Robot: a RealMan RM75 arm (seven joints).
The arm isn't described. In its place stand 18 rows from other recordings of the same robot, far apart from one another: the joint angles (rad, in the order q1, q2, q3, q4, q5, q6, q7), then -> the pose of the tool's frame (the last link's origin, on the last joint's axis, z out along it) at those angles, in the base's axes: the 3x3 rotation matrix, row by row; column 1 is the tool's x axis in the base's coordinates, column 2 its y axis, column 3 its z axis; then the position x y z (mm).
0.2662 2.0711 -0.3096 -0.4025 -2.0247 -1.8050 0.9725 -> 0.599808 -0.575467 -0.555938; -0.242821 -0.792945 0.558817; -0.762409 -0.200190 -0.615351; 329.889 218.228 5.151
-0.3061 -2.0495 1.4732 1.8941 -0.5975 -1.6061 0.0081 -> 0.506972 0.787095 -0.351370; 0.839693 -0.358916 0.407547; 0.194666 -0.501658 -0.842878; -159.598 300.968 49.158
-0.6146 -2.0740 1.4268 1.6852 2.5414 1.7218 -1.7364 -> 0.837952 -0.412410 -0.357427; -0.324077 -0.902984 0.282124; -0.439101 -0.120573 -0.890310; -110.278 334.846 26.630
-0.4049 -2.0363 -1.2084 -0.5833 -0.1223 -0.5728 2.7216 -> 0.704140 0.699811 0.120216; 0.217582 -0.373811 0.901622; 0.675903 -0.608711 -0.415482; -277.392 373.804 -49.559
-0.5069 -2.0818 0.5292 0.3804 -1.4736 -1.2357 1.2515 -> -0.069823 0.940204 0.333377; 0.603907 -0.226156 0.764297; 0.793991 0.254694 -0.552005; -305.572 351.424 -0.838
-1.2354 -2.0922 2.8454 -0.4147 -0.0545 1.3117 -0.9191 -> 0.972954 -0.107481 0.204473; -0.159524 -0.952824 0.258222; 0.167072 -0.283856 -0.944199; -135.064 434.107 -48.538
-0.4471 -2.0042 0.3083 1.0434 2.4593 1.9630 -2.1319 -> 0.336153 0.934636 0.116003; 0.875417 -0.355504 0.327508; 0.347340 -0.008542 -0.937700; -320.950 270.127 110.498
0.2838 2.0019 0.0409 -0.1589 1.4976 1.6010 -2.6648 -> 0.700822 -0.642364 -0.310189; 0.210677 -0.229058 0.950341; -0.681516 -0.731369 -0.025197; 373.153 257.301 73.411
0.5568 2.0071 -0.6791 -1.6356 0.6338 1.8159 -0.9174 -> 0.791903 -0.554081 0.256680; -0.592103 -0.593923 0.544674; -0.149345 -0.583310 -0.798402; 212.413 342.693 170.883
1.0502 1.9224 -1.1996 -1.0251 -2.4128 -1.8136 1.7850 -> 0.925325 0.124996 0.357981; 0.131339 -0.991315 0.006647; 0.355702 0.040867 -0.933705; 88.027 400.881 41.469
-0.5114 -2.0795 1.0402 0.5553 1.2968 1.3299 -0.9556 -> 0.722826 0.347251 0.597445; -0.057138 -0.831577 0.552463; 0.688664 -0.433471 -0.581244; -221.921 361.876 -5.863
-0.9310 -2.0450 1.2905 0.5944 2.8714 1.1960 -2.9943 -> 0.314233 0.660582 -0.681828; 0.945863 -0.279316 0.165306; -0.081247 -0.696860 -0.712590; -244.778 410.071 -29.512
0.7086 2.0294 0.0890 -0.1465 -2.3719 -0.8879 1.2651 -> 0.523386 -0.851431 -0.033635; -0.566099 -0.376950 0.733103; -0.636866 -0.364655 -0.679285; 322.923 382.906 -35.239
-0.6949 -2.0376 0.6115 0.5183 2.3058 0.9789 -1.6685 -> 0.728517 0.678530 -0.094127; 0.594083 -0.557392 0.579982; 0.341069 -0.478446 -0.809173; -305.485 404.630 2.744
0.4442 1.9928 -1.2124 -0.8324 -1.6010 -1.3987 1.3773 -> 0.874741 -0.265306 -0.405514; -0.146729 -0.942542 0.300142; -0.461843 -0.203046 -0.863408; 226.568 339.908 3.116
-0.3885 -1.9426 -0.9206 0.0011 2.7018 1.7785 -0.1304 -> 0.714747 0.345159 0.608278; -0.478340 -0.393245 0.785207; 0.510224 -0.852187 -0.115967; -314.330 277.379 54.635
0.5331 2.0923 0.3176 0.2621 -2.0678 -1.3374 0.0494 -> 0.686707 -0.519106 -0.508884; 0.223193 -0.515665 0.827209; -0.691822 -0.681629 -0.238250; 238.538 322.848 -67.209
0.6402 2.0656 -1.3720 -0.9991 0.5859 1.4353 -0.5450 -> 0.553970 -0.705240 0.442440; -0.802259 -0.594218 0.057321; 0.222481 -0.386706 -0.894964; 234.450 351.307 -33.199
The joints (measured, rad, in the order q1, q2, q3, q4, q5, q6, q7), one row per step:
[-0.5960, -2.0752, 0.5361, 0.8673, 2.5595, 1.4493, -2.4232]
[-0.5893, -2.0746, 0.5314, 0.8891, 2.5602, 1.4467, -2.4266]
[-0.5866, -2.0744, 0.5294, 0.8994, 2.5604, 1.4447, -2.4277]
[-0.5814, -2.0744, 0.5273, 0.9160, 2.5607, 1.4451, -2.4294]
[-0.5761, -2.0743, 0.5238, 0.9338, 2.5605, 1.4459, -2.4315]
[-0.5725, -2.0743, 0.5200, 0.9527, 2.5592, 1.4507, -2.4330]
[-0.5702, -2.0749, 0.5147, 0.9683, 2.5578, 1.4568, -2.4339]
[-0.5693, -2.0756, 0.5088, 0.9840, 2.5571, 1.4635, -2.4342]
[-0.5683, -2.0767, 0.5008, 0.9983, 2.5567, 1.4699, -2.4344]
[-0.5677, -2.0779, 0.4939, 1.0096, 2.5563, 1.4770, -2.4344]
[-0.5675, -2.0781, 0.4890, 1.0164, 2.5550, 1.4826, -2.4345]
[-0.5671, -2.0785, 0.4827, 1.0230, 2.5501, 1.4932, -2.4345]
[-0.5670, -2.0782, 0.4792, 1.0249, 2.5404, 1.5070, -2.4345]
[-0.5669, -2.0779, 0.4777, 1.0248, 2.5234, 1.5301, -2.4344]
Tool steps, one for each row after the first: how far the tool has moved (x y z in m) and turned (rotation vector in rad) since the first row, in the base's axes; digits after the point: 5 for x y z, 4 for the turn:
[-0.00181, 0.00053, 0.00583, 0.0210, 0.0114, 0.0028]
[-0.00250, 0.00097, 0.00859, 0.0313, 0.0173, 0.0032]
[-0.00349, 0.00093, 0.01259, 0.0439, 0.0253, 0.0036]
[-0.00444, 0.00090, 0.01704, 0.0582, 0.0328, 0.0046]
[-0.00429, 0.00106, 0.02152, 0.0705, 0.0382, 0.0022]
[-0.00383, 0.00103, 0.02504, 0.0801, 0.0399, 0.0002]
[-0.00294, 0.00125, 0.02856, 0.0893, 0.0420, -0.0034]
[-0.00238, 0.00117, 0.03183, 0.0988, 0.0425, -0.0050]
[-0.00174, 0.00087, 0.03419, 0.1049, 0.0414, -0.0065]
[-0.00122, 0.00068, 0.03586, 0.1087, 0.0393, -0.0076]
[-0.00011, 0.00005, 0.03726, 0.1108, 0.0311, -0.0095]
[0.00177, -0.00073, 0.03746, 0.1076, 0.0166, -0.0134]
[0.00527, -0.00213, 0.03656, 0.0970, -0.0084, -0.0216]

